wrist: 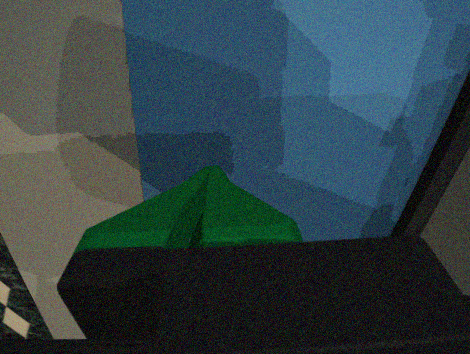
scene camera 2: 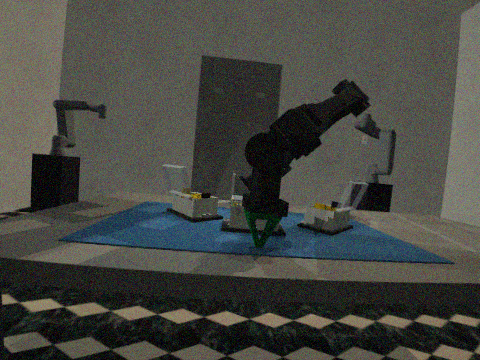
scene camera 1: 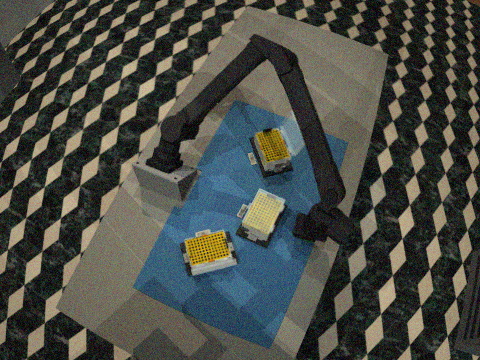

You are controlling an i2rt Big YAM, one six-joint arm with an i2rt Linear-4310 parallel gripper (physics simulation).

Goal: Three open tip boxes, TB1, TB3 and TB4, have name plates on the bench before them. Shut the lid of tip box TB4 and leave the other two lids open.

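Places are measured from the arm's base along level axes (x ahead, y left, z up), in centimetres.
Pixels of known places: gripper, fingertip midpoint: (wrist: 213, 178) (scene camera 2: 258, 247) (scene camera 1: 305, 238); arm's base at its link origin: (scene camera 2: 248, 189) (scene camera 1: 164, 165).
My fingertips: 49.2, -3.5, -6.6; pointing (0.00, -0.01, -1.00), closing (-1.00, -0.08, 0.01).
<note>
Ahead of a thing's pixels: the offset from my fingertips to its top centre, as dx, dy, dz. "spot": to the spot under its first point. Level surfaces: height alone.
Three tip boxes stand on a blue mat {dz -0.2} (scene camera 1: 245, 310) (scene camera 2: 125, 235). The upper box {-21.2, +23.5, +6.4} (scene camera 1: 272, 147) (scene camera 2: 327, 217) and the lower box {-26.4, -14.7, +6.4} (scene camera 1: 209, 248) (scene camera 2: 195, 206) show yellow tips. Their clear lids {spot: -12.3, +27.1, +11.6} (scene camera 2: 355, 192) {spot: -19.4, -21.1, +11.7} (scene camera 2: 174, 175) are open and tilted back. The middle box {-16.0, +0.9, +7.6} (scene camera 1: 262, 215) (scene camera 2: 235, 220) looks pale over its whole top, as if its lid is down; the arm partly hides it in scene camera 2, where a thin pale upright line shows above it. The name plates' lettering is unreadable. My gripper (scene camera 1: 305, 227) (scene camera 2: 259, 244) (wrist: 213, 178) is shut and empty, beside the middle box at the mat's edge.
The arm's forearm (scene camera 1: 312, 130) passes above and beside the upper box. The arm's base (scene camera 1: 165, 177) stands at the bench's left side. The bench {dz -0.5} (scene camera 1: 105, 270) (scene camera 2: 65, 250) surrounds the mat. Other robots (scene camera 2: 62, 120) (scene camera 2: 389, 150) stand on black pedestals in the background.
</note>
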